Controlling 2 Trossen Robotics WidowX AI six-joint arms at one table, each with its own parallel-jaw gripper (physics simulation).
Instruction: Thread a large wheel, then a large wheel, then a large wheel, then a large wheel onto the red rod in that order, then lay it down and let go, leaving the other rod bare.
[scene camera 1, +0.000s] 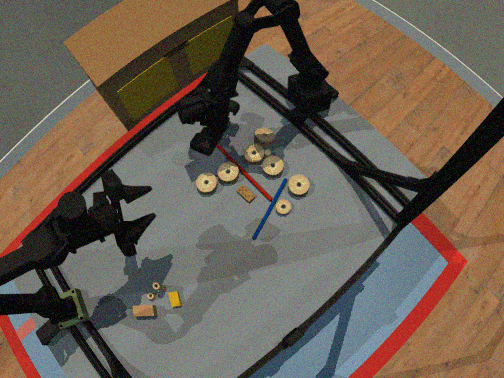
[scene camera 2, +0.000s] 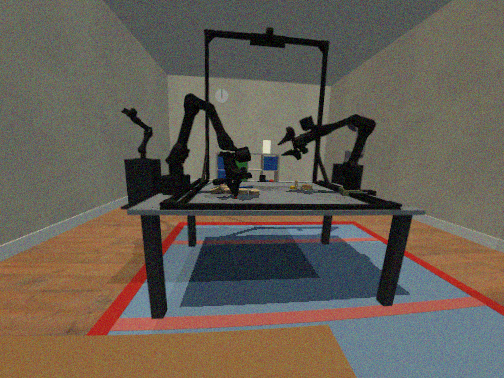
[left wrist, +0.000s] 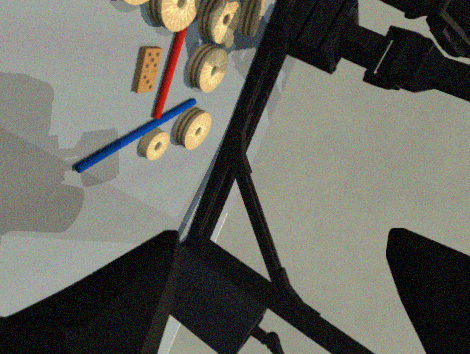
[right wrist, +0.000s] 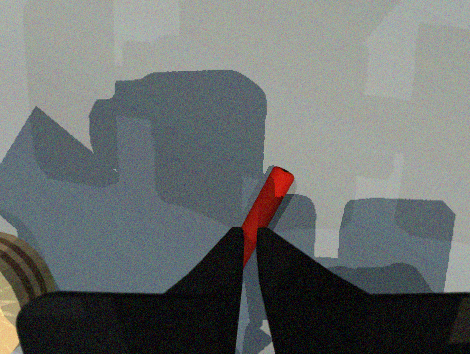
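Observation:
The red rod lies on the table, bare where it shows. My right gripper is low over its upper-left end and shut on it. The blue rod lies bare, close to the red rod's other end. Large grooved wheels lie flat on both sides of the red rod; another wheel lies near them. A smaller wheel lies beside the blue rod. My left gripper is open, empty and raised.
A wooden domino lies beside the red rod. A tan round piece stands behind the wheels. A tan block, a yellow block and tiny round pieces lie at the lower left. Black frame bars run along the table edges.

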